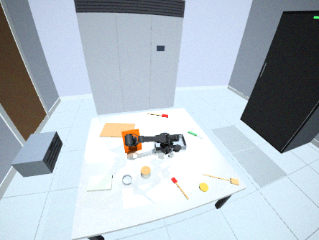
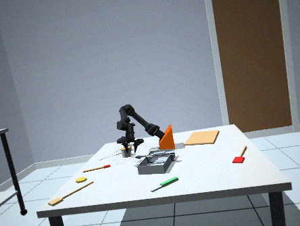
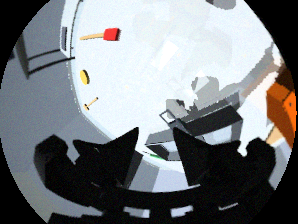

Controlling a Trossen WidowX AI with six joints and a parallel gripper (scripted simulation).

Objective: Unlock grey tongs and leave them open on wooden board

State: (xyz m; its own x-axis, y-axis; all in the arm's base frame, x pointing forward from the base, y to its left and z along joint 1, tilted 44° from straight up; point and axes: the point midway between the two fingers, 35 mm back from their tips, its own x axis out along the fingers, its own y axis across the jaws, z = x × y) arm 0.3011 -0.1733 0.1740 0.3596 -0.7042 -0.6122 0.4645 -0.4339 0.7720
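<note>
Right now the dark grey roasting tin is 17 cm to the left of my gripper tip, 7 cm below it and 7 cm ahead of it. The rest, counted from my gripper tip: yellow disc: 36 cm to the right, 9 cm below, 9 cm ahead; red-tipped stick: 26 cm to the right, 9 cm below, 9 cm behind; small cup: 28 cm behind, 7 cm to the right, 6 cm below.
</note>
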